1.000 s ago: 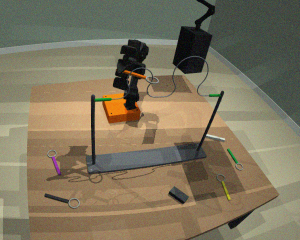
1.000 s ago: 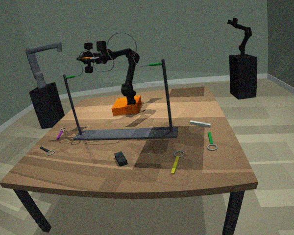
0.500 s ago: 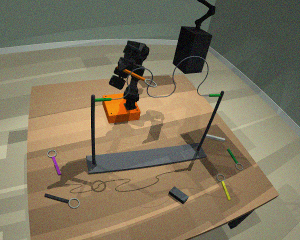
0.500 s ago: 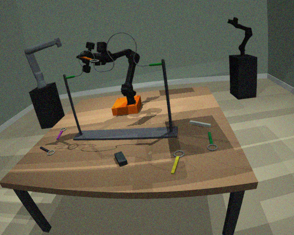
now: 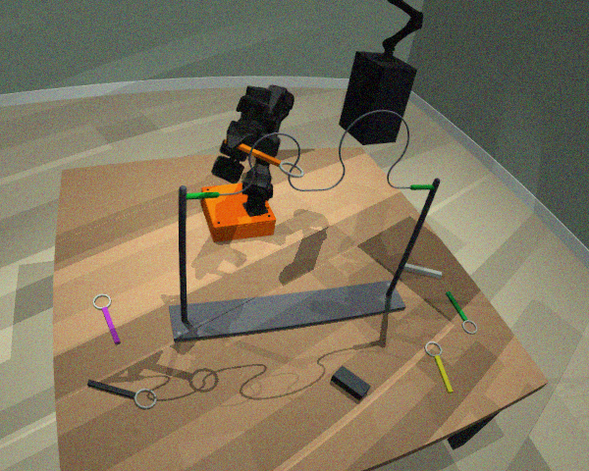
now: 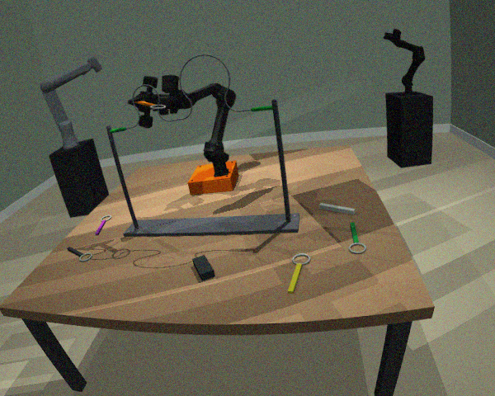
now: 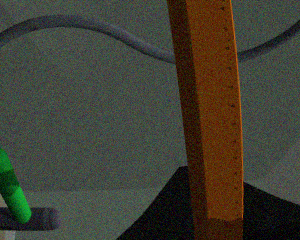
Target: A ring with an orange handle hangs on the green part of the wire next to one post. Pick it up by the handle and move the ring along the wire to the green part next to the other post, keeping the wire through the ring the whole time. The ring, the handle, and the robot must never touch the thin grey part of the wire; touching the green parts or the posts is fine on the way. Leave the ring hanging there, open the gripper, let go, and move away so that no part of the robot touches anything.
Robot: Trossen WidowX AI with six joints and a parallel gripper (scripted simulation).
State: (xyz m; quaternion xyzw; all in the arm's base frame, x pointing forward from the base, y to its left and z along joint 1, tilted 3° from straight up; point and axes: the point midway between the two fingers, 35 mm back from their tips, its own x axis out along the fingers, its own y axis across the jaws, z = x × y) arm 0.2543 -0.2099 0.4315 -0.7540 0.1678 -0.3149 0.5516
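Right now my gripper tip is 20 mm short of the ring with orange handle, 90 mm to the right of it and 30 mm above it. Round my gripper tip: yellow-handled ring 380 mm ahead, 480 mm to the left, 480 mm below; black-handled ring 170 mm ahead, 290 mm to the right, 480 mm below; dark block 330 mm ahead, 210 mm to the left, 470 mm below.
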